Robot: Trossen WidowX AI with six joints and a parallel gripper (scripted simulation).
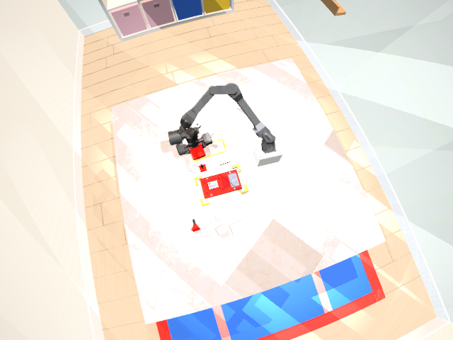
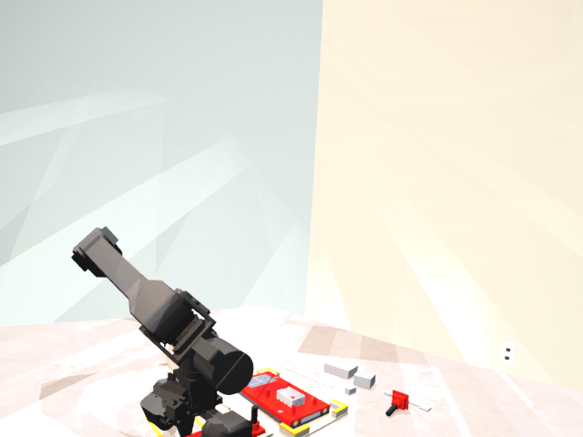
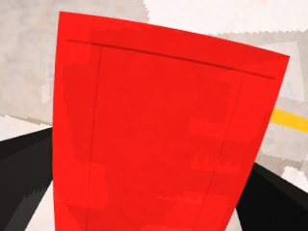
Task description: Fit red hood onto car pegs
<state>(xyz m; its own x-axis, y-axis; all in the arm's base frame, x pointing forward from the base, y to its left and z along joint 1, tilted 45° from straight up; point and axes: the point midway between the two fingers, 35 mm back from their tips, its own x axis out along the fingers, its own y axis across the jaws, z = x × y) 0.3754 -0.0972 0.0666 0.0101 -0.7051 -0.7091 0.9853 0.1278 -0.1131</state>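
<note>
Right now the white engine block is 50 mm behind my gripper tip, 230 mm to the left of it and 10 mm above it. Round my gripper tip: red hood 10 mm above.
</note>
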